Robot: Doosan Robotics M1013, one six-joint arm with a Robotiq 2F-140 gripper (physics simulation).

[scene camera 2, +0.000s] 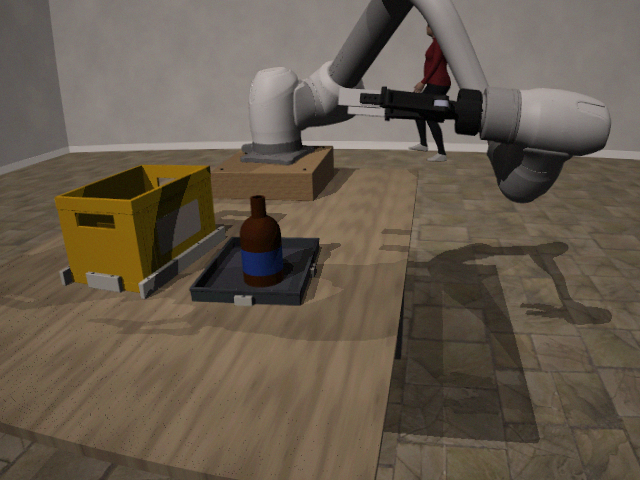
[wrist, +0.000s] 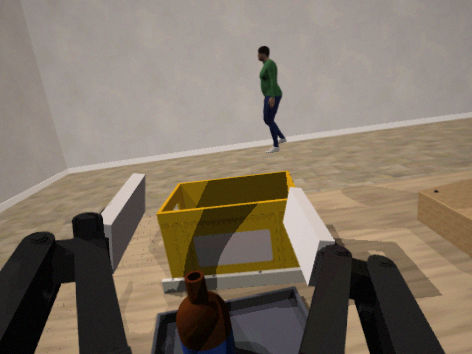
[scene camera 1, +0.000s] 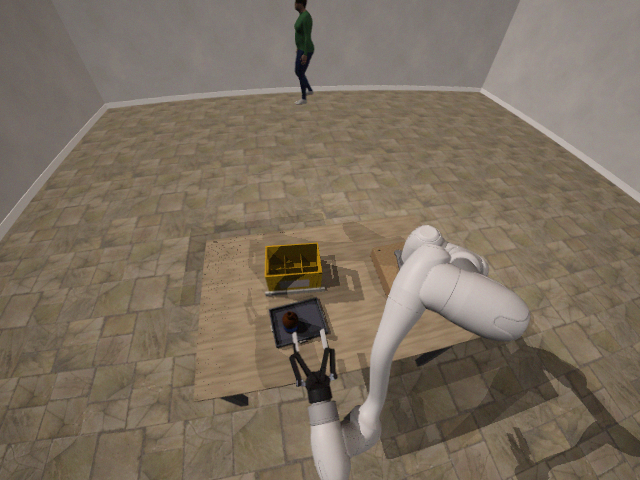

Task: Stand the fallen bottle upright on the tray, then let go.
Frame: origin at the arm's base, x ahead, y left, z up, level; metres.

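Where they show: gripper, between the fingertips: point(scene camera 2: 344, 101) point(wrist: 216, 199) point(scene camera 1: 308, 331); arm's base, origin of its link: point(scene camera 2: 278, 155).
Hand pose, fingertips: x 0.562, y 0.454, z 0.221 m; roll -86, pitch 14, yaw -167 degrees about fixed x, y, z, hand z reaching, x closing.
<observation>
Each offset is from my fingertips to the top centre of the thing. Level surfaces: height alone.
The brown bottle @(dx +0.086, dy -0.130, dz -0.155 m) point(scene camera 1: 290, 319) point(scene camera 2: 262, 237) point(wrist: 202, 320) with a blue label stands upright on the dark tray @(dx +0.056, dy -0.153, dz -0.289 m) point(scene camera 1: 315, 302) point(scene camera 2: 217, 297) point(wrist: 270, 298), in its near left part in the second scene view. My gripper point(scene camera 1: 309, 334) point(scene camera 2: 345, 100) point(wrist: 216, 199) is open, with nothing between its fingers. It points sideways, well above the tray and back from the bottle, apart from both. In the wrist view the bottle's neck and shoulder show low between the fingers, and its base is cut off by the lower edge.
A yellow crate @(dx +0.090, dy -0.413, dz -0.140 m) point(scene camera 1: 293, 281) point(scene camera 2: 103, 248) point(wrist: 175, 245) with inner dividers stands beside the tray, with pale strips along its foot. The arm's base stands on a wooden block point(scene camera 2: 263, 184) point(wrist: 450, 220) on the table @(dz -0.315 m) point(scene camera 1: 227, 361) point(scene camera 2: 258, 387). A person point(scene camera 1: 303, 36) point(wrist: 270, 85) is far off by the wall.
</observation>
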